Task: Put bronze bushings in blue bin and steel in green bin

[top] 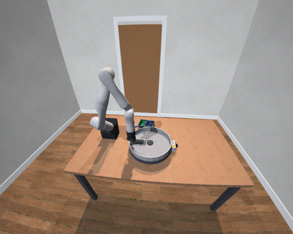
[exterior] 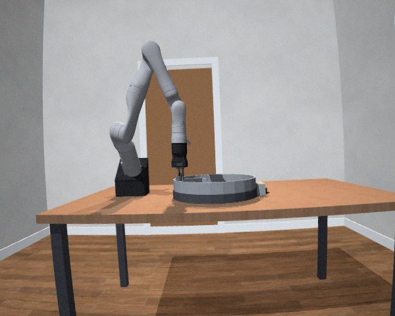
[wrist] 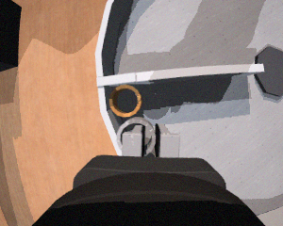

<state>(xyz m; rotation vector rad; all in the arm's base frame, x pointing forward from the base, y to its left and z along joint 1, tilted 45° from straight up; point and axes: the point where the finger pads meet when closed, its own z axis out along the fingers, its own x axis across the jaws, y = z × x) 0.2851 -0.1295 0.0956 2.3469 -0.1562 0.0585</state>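
Now: hand 90 mm short of the blue bin, 390 mm to the right of it and 90 mm above it. From my hand the other things lie so: grey turntable 170 mm ahead, 50 mm to the left, 60 mm below.
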